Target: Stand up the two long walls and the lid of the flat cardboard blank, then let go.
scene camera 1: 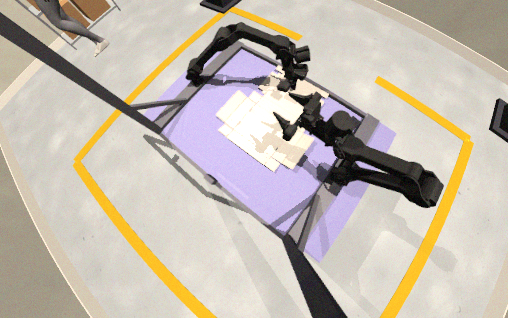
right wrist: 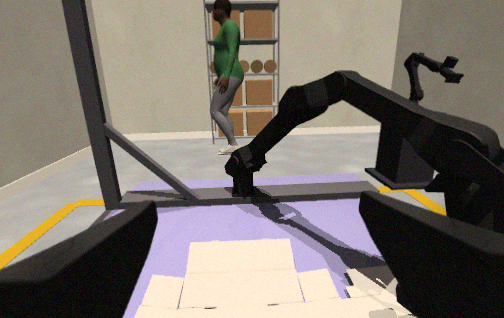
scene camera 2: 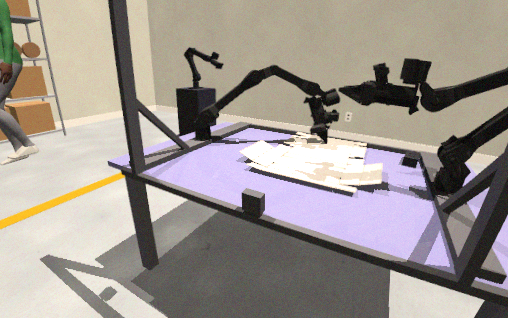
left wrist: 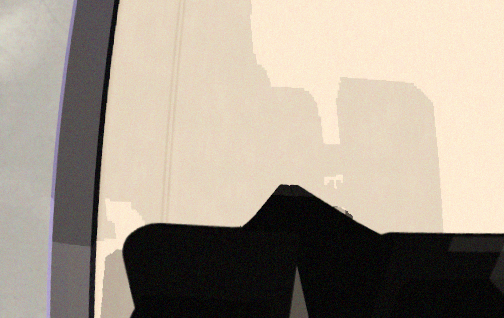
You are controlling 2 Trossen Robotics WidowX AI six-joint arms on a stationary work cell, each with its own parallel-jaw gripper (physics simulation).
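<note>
In scene camera 2 I see my right gripper (scene camera 2: 341, 88), which is open and holds nothing, along with a dark metal frame (scene camera 2: 481, 290) and a dark post (scene camera 2: 119, 23). Scene camera 1 shows me my right gripper (scene camera 1: 281, 102), the dark metal frame (scene camera 1: 164, 118) and the dark post (scene camera 1: 23, 39). In the right wrist view I find my right gripper (right wrist: 259, 205) again, with the dark metal frame (right wrist: 352, 189) and the dark post (right wrist: 78, 29). The left wrist view shows my left gripper (left wrist: 287, 194) and the dark metal frame (left wrist: 75, 219).
</note>
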